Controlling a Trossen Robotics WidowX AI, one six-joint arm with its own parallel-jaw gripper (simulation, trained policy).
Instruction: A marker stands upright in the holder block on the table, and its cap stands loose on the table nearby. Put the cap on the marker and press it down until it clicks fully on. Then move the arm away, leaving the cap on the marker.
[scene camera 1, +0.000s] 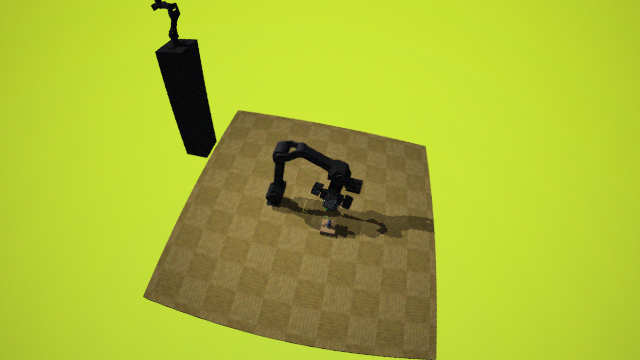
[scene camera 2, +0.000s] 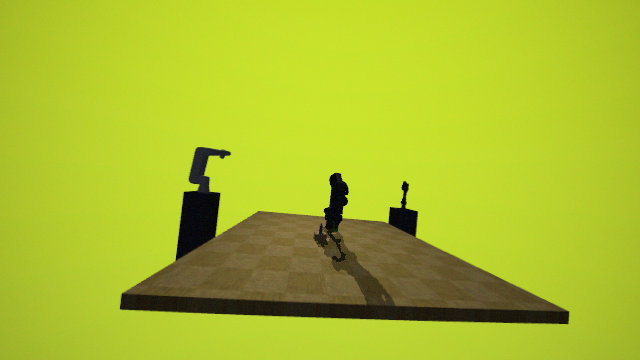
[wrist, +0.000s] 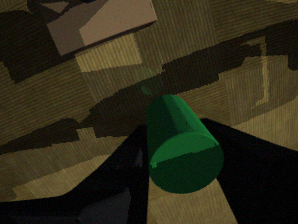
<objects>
My gripper (wrist: 172, 129) is 10 cm from the lens. A green cap (wrist: 183, 156): 6 cm from the lens.
</objects>
